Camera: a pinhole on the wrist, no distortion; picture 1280 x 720 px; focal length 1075.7 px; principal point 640.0 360.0 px. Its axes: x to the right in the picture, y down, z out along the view. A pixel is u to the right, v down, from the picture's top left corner.
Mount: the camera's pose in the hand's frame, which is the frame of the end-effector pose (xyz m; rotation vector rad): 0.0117 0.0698 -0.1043 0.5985 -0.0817 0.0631
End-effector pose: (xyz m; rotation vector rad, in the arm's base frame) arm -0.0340 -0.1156 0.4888 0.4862 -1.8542 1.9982
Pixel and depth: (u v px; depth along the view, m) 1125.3 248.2 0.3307
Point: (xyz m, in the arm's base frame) -0.0905 -0.2637 0.6928
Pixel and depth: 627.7 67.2 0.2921
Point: 0.0467 -0.1962 0.6344
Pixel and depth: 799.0 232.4 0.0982
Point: -0.0552 -0.0866 0.4926
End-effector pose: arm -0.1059 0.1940 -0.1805 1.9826 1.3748 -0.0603
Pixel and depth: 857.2 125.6 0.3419
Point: -0.1804 0.1989 -0.4091
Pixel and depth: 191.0 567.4 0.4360
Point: -0.1903 -0.1097 -0.3680
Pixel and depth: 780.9 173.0 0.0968
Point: -0.1071 0.2285 -0.1635
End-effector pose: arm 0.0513 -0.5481 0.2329 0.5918 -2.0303 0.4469
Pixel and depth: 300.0 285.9 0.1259
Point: 0.0786 -0.5433 0.2082
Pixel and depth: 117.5 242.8 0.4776
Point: 0.1374 -0.8236 -0.0755
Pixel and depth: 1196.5 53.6 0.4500
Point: -0.0375 -0.9450 0.3455
